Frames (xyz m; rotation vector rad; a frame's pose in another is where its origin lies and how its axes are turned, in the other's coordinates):
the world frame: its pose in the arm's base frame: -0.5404 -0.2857 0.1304 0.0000 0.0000 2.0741
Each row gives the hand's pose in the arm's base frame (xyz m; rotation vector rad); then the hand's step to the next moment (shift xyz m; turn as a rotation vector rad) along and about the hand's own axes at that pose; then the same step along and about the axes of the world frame.
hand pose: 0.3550 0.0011 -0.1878 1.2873 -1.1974 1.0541
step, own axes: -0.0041 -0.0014 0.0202 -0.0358 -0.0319 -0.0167
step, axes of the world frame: -0.0174 0.0096 -0.0057 0.0024 -0.0336 -0.0380
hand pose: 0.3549 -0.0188 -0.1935 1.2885 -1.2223 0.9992
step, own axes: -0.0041 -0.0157 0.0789 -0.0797 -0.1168 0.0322
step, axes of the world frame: -0.0730 0.0309 -0.0142 -0.0768 -0.0745 -0.0979
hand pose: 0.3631 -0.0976 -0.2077 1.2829 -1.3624 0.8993
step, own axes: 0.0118 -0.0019 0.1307 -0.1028 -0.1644 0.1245
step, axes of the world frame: -0.1030 0.0799 -0.0157 -0.1703 -0.0555 -0.1450
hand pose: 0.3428 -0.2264 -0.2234 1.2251 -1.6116 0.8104
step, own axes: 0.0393 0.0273 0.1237 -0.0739 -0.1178 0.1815
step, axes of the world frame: -0.0712 0.1117 -0.0065 -0.1817 0.0223 -0.1369
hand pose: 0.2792 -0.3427 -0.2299 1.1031 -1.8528 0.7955
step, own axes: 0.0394 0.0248 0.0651 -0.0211 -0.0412 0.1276
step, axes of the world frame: -0.0248 0.0761 0.0017 -0.1007 0.0536 -0.0736
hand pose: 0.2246 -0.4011 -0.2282 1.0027 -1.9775 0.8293
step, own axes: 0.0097 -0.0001 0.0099 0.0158 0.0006 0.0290
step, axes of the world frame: -0.0066 0.0118 0.0032 -0.0171 0.0282 -0.0015
